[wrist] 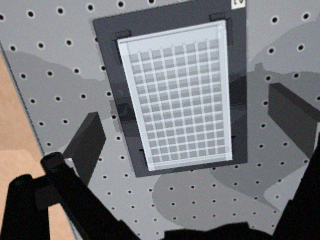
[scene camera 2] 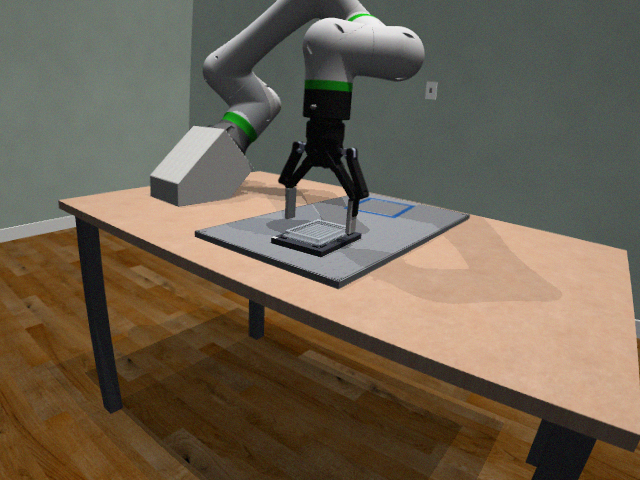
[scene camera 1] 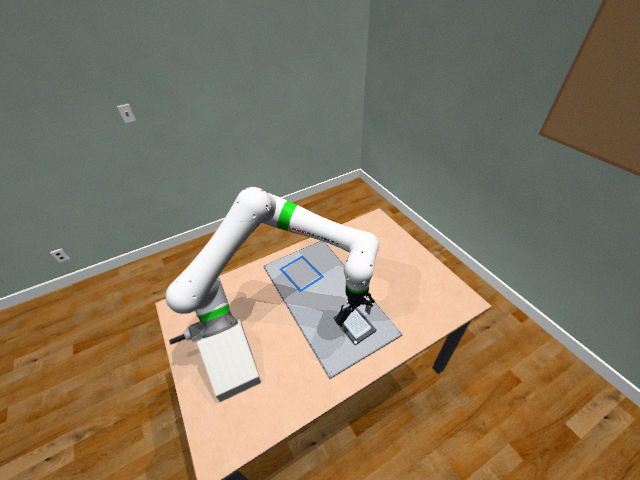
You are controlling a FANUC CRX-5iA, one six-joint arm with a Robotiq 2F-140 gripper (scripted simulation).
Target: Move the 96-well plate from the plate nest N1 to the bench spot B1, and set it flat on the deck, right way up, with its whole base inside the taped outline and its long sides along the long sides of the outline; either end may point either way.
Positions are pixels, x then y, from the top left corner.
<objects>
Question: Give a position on a 96-well plate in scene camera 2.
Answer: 318, 232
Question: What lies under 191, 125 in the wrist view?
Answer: A 96-well plate.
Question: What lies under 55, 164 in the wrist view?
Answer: My gripper.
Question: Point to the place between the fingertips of my gripper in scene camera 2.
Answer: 318, 224
</objects>
